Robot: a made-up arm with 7 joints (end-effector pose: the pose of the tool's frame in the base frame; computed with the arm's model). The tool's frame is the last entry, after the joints. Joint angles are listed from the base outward.
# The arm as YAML. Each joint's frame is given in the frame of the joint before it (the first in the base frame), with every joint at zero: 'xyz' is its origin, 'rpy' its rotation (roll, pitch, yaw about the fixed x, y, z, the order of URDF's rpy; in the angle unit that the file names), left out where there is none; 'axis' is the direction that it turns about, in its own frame. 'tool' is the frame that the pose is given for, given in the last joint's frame.
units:
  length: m
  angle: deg
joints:
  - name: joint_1
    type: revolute
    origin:
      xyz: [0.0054, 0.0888, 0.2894]
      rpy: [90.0, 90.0, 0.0]
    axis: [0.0, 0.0, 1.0]
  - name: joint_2
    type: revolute
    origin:
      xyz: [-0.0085, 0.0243, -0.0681]
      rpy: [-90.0, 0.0, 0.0]
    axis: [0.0, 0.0, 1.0]
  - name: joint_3
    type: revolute
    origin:
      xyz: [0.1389, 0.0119, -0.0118]
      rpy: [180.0, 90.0, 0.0]
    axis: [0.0, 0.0, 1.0]
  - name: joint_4
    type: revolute
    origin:
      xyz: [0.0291, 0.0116, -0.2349]
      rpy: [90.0, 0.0, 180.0]
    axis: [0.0, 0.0, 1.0]
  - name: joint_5
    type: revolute
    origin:
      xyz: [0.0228, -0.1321, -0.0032]
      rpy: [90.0, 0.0, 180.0]
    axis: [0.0, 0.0, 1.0]
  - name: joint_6
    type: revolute
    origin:
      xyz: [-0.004, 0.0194, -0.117]
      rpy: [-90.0, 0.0, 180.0]
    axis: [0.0, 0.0, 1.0]
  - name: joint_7
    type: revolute
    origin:
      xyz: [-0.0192, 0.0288, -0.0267]
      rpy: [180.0, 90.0, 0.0]
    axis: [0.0, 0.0, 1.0]
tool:
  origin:
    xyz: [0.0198, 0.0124, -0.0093]
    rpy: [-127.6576, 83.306, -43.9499]
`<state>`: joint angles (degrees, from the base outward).
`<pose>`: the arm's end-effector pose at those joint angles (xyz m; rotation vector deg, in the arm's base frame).
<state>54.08 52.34 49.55 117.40 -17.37 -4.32 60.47</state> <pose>0.1452 0.4354 0.4071 110.63 -105.93 -36.36</pose>
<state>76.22 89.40 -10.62 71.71 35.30 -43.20 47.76</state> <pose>0.1341 0.5617 0.4986 84.29 -127.00 -71.78</pose>
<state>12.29 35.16 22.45 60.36 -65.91 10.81 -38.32</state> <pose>0.2857 0.5234 -0.0659 128.05 -43.29 -23.22</pose>
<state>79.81 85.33 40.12 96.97 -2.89 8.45 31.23</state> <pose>-0.0409 0.4943 0.5259 127.99 -122.69 14.23</pose>
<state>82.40 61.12 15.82 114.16 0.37 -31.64 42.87</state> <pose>0.1378 0.3774 0.4939 -100.17 101.10 56.42</pose>
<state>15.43 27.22 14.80 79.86 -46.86 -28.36 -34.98</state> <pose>0.3606 0.3718 -0.0072 94.92 -116.55 -17.34</pose>
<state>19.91 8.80 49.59 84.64 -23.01 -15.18 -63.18</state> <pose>0.3501 0.3804 0.0304 104.54 -78.11 89.34</pose>
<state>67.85 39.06 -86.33 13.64 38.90 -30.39 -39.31</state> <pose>0.4964 0.4746 0.0513 80.37 -90.12 -6.35</pose>
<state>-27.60 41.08 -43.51 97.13 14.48 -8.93 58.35</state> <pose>-0.0343 0.2270 -0.0795 -70.40 -32.46 -70.55</pose>
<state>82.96 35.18 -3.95 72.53 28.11 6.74 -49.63</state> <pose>0.4108 0.3314 0.5034 31.53 -125.76 76.49</pose>
